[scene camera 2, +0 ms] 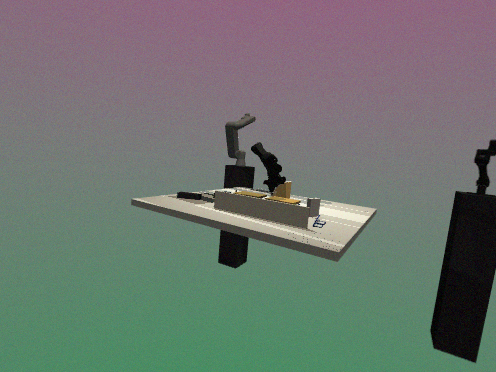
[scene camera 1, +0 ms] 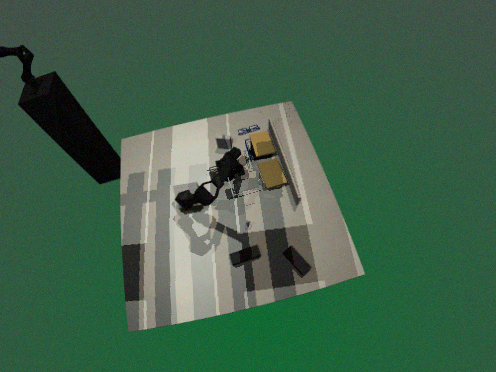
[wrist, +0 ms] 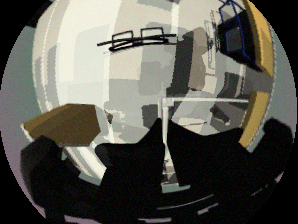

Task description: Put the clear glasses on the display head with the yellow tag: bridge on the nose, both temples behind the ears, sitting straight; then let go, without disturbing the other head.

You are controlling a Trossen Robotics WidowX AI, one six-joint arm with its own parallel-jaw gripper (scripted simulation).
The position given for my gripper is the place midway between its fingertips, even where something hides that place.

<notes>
In view: my gripper (wrist: 161, 120) and a low grey wall (scene camera 2: 290, 214).
</notes>
